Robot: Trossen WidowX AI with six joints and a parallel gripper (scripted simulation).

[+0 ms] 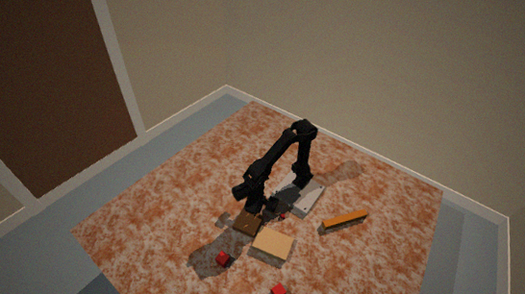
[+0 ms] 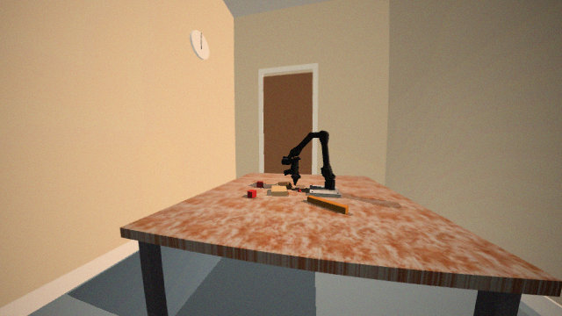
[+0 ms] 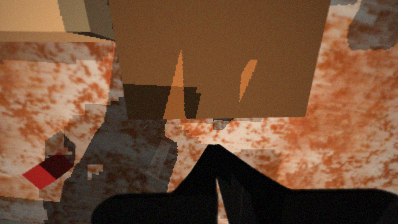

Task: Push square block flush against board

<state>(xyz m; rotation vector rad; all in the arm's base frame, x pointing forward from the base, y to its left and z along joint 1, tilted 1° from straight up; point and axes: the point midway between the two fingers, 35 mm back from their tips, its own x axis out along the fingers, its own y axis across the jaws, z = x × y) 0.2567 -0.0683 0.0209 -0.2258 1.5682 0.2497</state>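
Now: the square block 8 cm ahead of my gripper tip and 2 cm to the left of it. From my gripper tip the other things lie so: long orange board: 34 cm to the left, 22 cm behind; then tan board: 16 cm to the left, 8 cm ahead; then tiny red piece: 11 cm to the left, 5 cm behind.
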